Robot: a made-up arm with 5 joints. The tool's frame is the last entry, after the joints. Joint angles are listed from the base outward.
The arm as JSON. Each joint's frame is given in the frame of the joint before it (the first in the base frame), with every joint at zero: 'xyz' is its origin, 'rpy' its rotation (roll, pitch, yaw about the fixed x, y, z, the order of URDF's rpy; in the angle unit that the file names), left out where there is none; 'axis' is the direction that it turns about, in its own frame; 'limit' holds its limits. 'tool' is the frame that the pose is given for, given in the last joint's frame.
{
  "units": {
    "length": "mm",
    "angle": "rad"
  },
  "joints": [
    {
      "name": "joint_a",
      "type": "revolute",
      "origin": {
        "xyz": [
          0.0,
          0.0,
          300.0
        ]
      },
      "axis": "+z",
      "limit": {
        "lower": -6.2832,
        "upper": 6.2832
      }
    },
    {
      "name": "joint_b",
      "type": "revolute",
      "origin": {
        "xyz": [
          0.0,
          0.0,
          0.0
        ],
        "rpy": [
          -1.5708,
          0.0,
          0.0
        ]
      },
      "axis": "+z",
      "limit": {
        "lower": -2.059,
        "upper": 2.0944
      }
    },
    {
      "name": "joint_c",
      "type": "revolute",
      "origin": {
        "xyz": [
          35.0,
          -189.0,
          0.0
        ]
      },
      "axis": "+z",
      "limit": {
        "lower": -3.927,
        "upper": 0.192
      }
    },
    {
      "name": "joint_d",
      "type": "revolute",
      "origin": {
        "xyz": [
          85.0,
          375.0,
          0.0
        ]
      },
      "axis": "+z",
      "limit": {
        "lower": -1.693,
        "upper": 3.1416
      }
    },
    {
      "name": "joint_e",
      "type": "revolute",
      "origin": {
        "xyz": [
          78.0,
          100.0,
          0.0
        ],
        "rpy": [
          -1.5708,
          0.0,
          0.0
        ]
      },
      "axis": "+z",
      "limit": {
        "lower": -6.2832,
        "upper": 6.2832
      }
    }
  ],
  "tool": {
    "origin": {
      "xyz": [
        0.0,
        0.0,
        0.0
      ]
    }
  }
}
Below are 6 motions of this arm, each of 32 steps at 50 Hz.
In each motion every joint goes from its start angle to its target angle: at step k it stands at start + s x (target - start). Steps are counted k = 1, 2, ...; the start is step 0. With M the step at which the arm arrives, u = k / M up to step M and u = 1 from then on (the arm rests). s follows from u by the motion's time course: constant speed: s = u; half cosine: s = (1 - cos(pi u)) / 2; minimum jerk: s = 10 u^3 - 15 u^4 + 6 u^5.
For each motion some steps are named. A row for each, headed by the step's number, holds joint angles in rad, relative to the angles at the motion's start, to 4 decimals.
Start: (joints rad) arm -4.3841 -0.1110 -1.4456 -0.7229 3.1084
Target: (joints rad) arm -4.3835 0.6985 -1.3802 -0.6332 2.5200
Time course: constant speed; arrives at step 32
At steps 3, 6, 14, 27, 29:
3: 0.0001 0.0759 0.0061 0.0084 -0.0552
6: 0.0001 0.1518 0.0123 0.0168 -0.1103
14: 0.0003 0.3542 0.0286 0.0392 -0.2574
27: 0.0005 0.6830 0.0552 0.0757 -0.4965
29: 0.0005 0.7336 0.0593 0.0813 -0.5332

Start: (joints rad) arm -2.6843 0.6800 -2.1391 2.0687 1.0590
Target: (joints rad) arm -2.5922 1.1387 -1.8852 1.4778 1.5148
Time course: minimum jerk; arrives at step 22
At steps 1, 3, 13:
1: 0.0001 0.0004 0.0002 -0.0005 0.0004
3: 0.0019 0.0094 0.0052 -0.0121 0.0093
13: 0.0614 0.3058 0.1693 -0.3940 0.3039

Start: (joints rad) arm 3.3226 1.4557 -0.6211 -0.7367 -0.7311
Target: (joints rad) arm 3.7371 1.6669 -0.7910 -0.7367 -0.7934
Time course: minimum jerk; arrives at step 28
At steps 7, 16, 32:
7: 0.0429 0.0219 -0.0176 0.0000 -0.0064
16: 0.2620 0.1335 -0.1074 0.0000 -0.0394
32: 0.4145 0.2112 -0.1699 0.0000 -0.0623

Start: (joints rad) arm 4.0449 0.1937 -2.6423 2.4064 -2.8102
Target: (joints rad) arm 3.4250 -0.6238 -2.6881 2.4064 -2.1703
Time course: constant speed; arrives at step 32
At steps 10, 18, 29, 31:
10: -0.1937 -0.2555 -0.0143 0.0000 0.2000
18: -0.3487 -0.4598 -0.0258 0.0000 0.3599
29: -0.5618 -0.7409 -0.0415 0.0000 0.5799
31: -0.6005 -0.7920 -0.0444 0.0000 0.6199

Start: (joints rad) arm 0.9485 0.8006 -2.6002 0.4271 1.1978
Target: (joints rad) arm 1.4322 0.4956 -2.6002 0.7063 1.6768
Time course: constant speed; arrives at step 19
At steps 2, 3, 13, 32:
2: 0.0509 -0.0321 0.0000 0.0294 0.0504
3: 0.0764 -0.0482 0.0000 0.0441 0.0756
13: 0.3310 -0.2087 0.0000 0.1910 0.3277
32: 0.4837 -0.3050 0.0000 0.2792 0.4790

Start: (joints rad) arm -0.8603 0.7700 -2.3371 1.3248 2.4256
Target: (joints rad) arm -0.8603 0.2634 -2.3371 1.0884 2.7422
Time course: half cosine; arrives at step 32
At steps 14, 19, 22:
14: 0.0000 -0.2039 0.0000 -0.0951 0.1274
19: 0.0000 -0.3268 0.0000 -0.1525 0.2043
22: 0.0000 -0.3940 0.0000 -0.1839 0.2462

